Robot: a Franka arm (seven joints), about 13 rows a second.
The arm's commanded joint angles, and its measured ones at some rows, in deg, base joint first. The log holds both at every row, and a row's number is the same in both.
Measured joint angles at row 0:
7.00, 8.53, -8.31, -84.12, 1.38, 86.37, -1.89
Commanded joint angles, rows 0 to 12:
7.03, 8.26, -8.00, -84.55, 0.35, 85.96, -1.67
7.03, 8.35, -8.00, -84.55, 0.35, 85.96, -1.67
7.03, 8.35, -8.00, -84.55, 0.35, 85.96, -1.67
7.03, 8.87, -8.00, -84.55, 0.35, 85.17, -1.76
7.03, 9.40, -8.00, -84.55, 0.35, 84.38, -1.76
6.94, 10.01, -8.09, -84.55, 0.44, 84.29, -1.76
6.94, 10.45, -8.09, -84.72, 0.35, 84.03, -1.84
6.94, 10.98, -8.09, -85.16, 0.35, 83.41, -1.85
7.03, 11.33, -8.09, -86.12, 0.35, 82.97, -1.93
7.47, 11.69, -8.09, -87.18, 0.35, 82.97, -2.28
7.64, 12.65, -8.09, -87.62, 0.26, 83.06, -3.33
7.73, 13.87, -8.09, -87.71, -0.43, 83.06, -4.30
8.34, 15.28, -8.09, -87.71, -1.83, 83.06, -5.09
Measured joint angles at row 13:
7.57, 13.77, -8.28, -87.38, 0.48, 83.45, -3.35
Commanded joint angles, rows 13 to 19:
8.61, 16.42, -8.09, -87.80, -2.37, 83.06, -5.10
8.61, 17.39, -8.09, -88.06, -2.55, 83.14, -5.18
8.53, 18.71, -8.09, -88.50, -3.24, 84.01, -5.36
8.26, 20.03, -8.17, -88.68, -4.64, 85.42, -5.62
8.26, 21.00, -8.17, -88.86, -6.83, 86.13, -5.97
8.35, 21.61, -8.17, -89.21, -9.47, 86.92, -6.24
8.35, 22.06, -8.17, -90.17, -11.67, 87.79, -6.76
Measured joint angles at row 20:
8.43, 21.93, -8.27, -88.67, -8.43, 86.40, -5.30
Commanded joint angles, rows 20 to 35:
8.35, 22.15, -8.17, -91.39, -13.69, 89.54, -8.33
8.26, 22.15, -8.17, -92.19, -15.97, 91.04, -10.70
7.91, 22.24, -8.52, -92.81, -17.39, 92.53, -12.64
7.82, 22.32, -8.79, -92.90, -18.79, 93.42, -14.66
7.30, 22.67, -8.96, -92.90, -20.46, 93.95, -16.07
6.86, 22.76, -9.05, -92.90, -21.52, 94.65, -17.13
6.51, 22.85, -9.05, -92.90, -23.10, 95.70, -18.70
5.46, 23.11, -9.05, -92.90, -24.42, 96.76, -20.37
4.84, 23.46, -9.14, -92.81, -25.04, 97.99, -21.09
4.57, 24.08, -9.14, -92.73, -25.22, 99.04, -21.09
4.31, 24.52, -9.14, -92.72, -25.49, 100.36, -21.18
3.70, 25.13, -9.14, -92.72, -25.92, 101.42, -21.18
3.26, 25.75, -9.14, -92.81, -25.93, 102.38, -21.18
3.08, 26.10, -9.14, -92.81, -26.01, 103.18, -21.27
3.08, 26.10, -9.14, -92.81, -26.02, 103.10, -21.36
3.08, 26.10, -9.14, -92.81, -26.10, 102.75, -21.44
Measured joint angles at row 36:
3.51, 26.53, -9.43, -92.39, -25.05, 102.40, -20.46
